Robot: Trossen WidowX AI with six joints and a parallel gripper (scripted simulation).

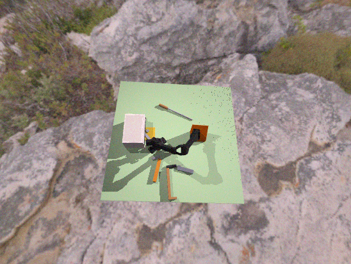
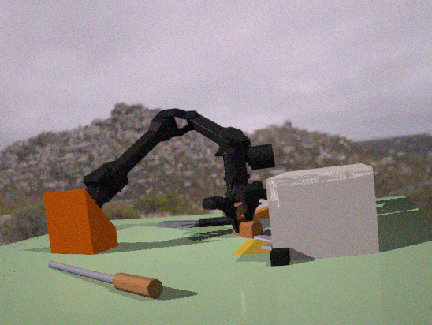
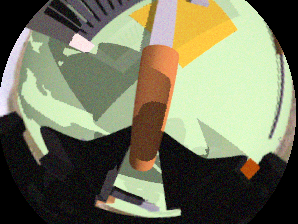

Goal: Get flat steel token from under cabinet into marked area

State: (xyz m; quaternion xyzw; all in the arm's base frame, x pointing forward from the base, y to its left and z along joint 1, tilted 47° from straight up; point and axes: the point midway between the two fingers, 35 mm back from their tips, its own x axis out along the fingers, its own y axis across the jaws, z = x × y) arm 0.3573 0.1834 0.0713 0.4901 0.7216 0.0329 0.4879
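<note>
My gripper tip is 290 mm past the grey bar and 190 mm to the right of it. Round my gripper tip: grey token (180 mm to the right, 130 mm ahead); then orange bar (220 mm to the left, 30 mm behind, 10 mm above).
</note>
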